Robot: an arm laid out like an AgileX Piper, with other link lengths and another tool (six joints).
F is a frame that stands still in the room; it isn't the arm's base.
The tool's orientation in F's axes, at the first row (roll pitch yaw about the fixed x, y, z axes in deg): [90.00, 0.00, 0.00]
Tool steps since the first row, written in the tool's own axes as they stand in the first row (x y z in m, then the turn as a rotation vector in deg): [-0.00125, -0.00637, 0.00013, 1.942, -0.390, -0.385]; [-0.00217, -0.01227, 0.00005, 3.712, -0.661, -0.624]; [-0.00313, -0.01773, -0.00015, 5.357, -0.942, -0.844]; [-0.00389, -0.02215, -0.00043, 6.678, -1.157, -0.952]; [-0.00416, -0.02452, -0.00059, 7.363, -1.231, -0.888]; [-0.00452, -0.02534, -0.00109, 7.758, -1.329, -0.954]
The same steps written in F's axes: [-0.00125, -0.00013, -0.00637, 1.942, 0.385, -0.390]; [-0.00217, -0.00005, -0.01227, 3.712, 0.624, -0.661]; [-0.00313, 0.00015, -0.01773, 5.357, 0.844, -0.942]; [-0.00389, 0.00043, -0.02215, 6.678, 0.952, -1.157]; [-0.00416, 0.00059, -0.02452, 7.363, 0.888, -1.231]; [-0.00452, 0.00109, -0.02534, 7.758, 0.954, -1.329]
